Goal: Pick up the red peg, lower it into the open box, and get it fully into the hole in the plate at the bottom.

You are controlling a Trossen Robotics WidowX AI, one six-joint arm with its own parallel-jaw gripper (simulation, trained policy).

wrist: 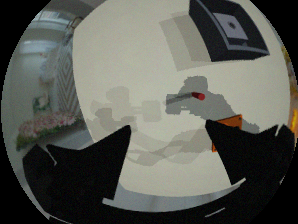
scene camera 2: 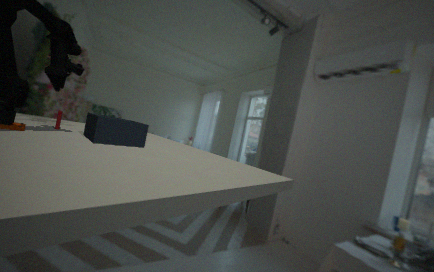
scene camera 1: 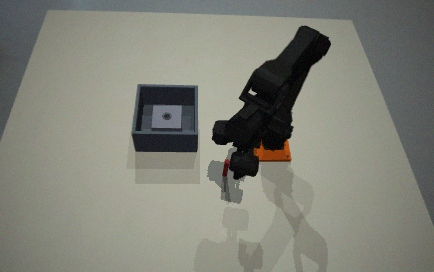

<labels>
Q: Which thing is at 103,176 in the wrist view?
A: My gripper.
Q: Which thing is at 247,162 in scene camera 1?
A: My gripper.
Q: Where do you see a dark box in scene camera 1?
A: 144,139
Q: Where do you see a grey plate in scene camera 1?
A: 165,117
</labels>
